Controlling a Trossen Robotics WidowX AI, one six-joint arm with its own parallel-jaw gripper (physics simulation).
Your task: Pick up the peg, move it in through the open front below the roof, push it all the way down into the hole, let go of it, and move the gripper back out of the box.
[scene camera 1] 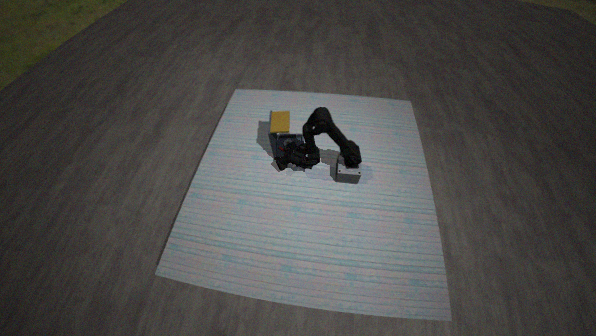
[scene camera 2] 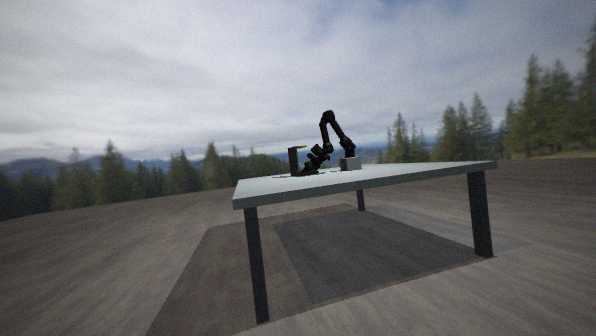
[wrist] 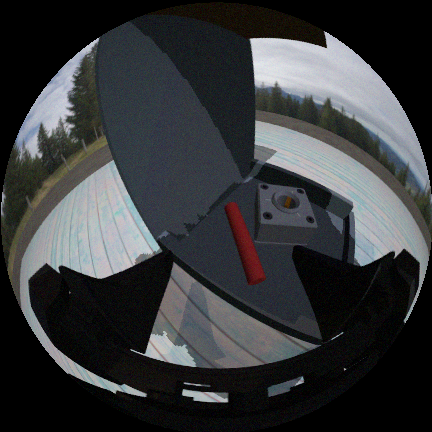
my gripper: open, touches a low side walls (wrist: 257,305)
a red peg (wrist: 253,271): on a box (wrist: 212,239)
